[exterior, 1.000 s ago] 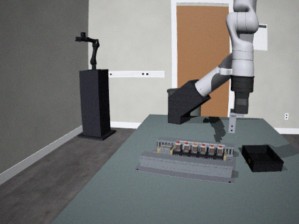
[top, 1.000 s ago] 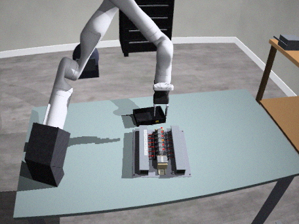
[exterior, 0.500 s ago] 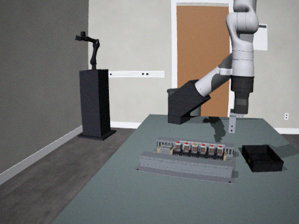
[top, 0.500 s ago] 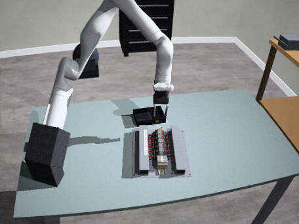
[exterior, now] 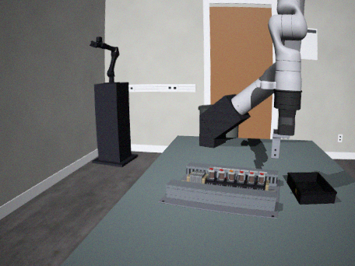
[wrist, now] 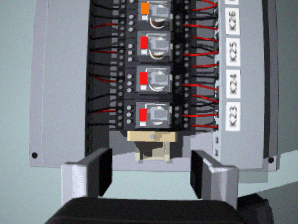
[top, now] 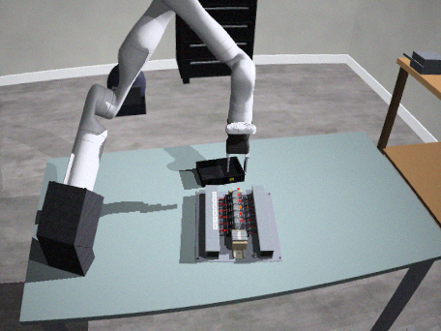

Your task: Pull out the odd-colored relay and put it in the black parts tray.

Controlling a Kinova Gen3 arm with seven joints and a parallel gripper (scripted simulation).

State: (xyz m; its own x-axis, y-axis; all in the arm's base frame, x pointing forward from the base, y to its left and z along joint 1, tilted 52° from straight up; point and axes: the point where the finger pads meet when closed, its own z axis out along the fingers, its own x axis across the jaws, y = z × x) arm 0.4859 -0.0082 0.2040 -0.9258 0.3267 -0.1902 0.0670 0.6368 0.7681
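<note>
Right now my hand is 1 cm past the relay, 12 cm to the left of it and 9 cm above it. The rest, counted from my hand: black parts tray 4 cm behind, 13 cm to the left, 13 cm below.
</note>
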